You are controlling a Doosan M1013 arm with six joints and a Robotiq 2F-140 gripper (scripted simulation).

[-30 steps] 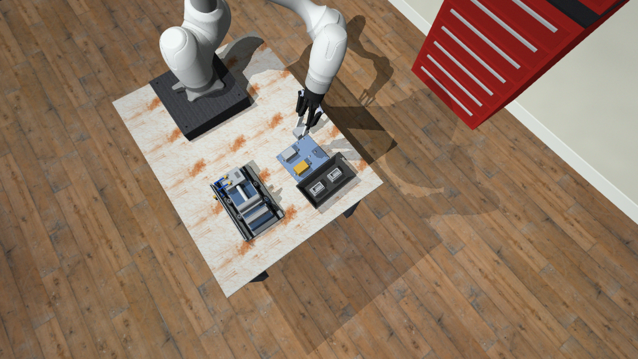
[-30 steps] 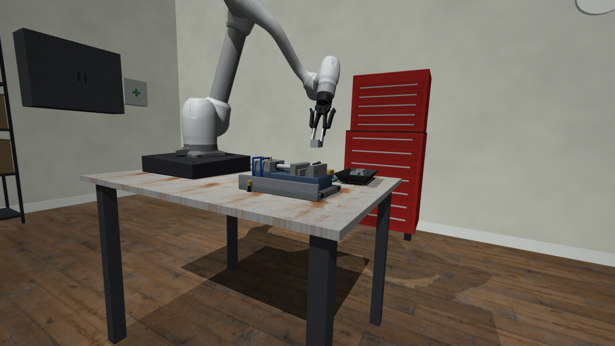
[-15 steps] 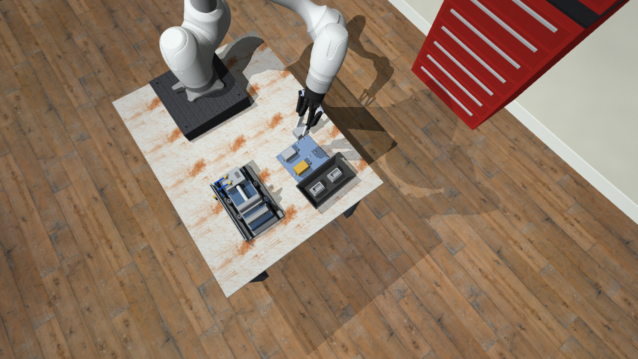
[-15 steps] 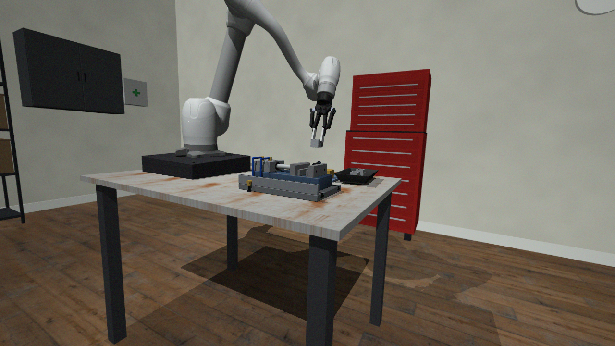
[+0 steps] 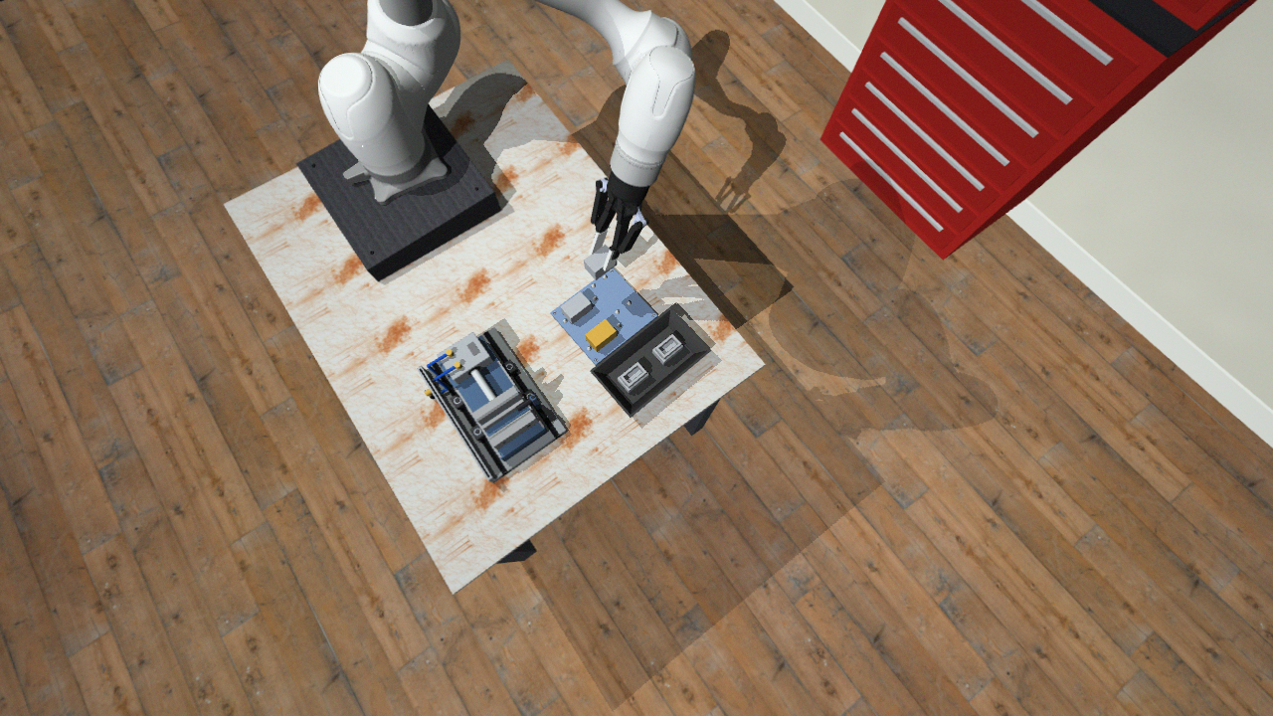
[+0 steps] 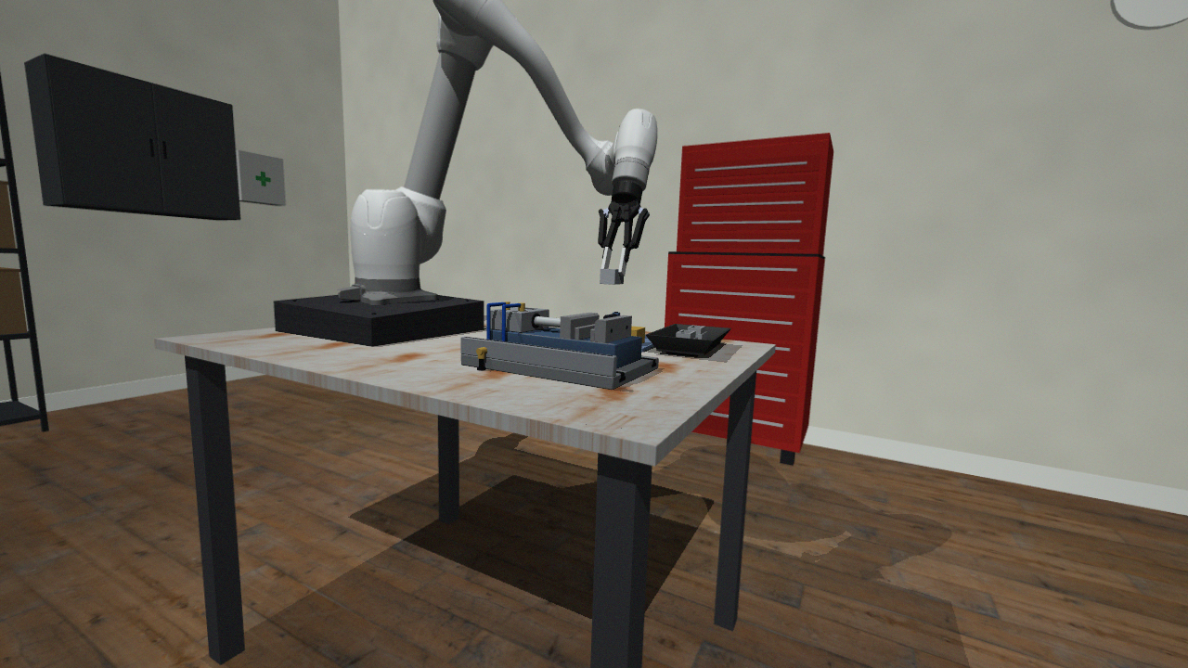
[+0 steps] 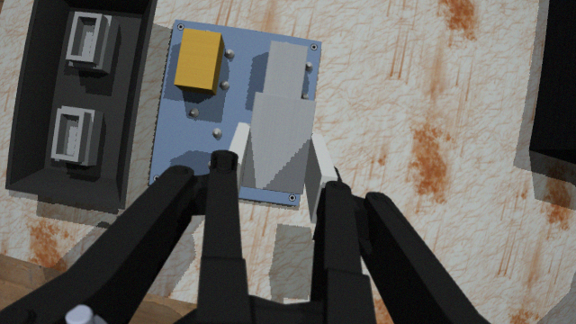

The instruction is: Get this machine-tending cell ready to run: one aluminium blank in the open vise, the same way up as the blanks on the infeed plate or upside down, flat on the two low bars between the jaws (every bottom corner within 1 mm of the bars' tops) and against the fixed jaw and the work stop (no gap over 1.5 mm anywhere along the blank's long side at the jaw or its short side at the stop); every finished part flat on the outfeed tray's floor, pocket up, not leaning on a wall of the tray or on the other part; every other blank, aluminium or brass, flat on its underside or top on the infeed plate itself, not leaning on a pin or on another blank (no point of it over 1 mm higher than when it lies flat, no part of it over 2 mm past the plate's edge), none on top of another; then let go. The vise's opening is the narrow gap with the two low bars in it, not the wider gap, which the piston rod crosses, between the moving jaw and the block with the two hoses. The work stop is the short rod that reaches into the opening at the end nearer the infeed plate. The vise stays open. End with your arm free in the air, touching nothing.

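Now: hand 1 cm to the left of the aluminium blank and 4 cm above it. From my hand the other things lie so: work stop 19 cm ahead, 29 cm to the right, 10 cm below; then brass blank 11 cm ahead, 7 cm to the right, 17 cm below; then infeed plate 5 cm ahead, 4 cm to the right, 19 cm below.
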